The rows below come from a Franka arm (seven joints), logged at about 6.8 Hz.
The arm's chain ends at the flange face. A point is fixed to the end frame.
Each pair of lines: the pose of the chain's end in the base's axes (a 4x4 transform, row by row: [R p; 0 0 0 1], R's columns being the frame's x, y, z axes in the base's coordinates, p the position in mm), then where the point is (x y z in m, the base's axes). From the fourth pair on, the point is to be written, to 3 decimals.
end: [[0.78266 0.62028 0.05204 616.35], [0.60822 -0.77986 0.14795 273.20], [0.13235 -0.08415 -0.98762 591.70], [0 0 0 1]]
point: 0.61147 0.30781 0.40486
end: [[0.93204 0.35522 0.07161 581.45], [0.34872 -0.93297 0.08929 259.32], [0.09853 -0.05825 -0.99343 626.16], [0 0 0 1]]
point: 0.58294 0.28696 0.43810
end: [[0.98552 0.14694 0.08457 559.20], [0.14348 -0.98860 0.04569 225.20], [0.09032 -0.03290 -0.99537 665.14], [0 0 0 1]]
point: 0.56572 0.24691 0.47641
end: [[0.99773 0.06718 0.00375 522.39], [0.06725 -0.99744 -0.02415 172.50], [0.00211 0.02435 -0.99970 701.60], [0 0 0 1]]
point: 0.515 0.182 0.512
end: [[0.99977 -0.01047 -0.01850 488.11], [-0.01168 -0.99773 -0.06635 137.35], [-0.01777 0.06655 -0.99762 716.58], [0 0 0 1]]
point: 0.477 0.139 0.527
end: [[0.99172 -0.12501 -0.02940 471.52], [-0.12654 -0.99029 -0.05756 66.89], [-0.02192 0.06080 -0.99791 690.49], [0 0 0 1]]
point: 0.460 0.071 0.501
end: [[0.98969 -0.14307 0.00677 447.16], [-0.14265 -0.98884 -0.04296 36.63], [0.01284 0.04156 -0.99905 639.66], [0 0 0 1]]
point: 0.443 0.044 0.450
